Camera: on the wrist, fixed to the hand. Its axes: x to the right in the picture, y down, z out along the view.
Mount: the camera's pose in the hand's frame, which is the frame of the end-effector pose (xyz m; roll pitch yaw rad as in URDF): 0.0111 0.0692 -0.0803 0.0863 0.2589 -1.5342
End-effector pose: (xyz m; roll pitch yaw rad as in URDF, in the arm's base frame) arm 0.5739 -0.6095 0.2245 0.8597 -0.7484 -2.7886
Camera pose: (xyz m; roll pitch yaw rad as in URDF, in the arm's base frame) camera 0.6029 -0.7118 0.2321 1.2207 0.6876 2.8943
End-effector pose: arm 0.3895 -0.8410 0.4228 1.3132 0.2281 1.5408
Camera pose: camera 0.2949 -0.8168 0.4655 -1.5013 1.3781 -1.6085
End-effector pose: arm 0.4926 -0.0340 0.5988 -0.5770 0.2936 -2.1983
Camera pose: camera 0.5157 -0.0263 0.4950 -0.2416 -0.2930 2.6443
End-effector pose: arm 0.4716 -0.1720 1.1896 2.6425 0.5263 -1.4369
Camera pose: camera 0.4577 -0.2361 1.2736 -2.5323 0.2251 0.2251
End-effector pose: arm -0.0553 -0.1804 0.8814 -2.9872 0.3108 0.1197
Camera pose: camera -0.0143 -0.2568 0.9434 -2.7138 -0.3806 1.5212
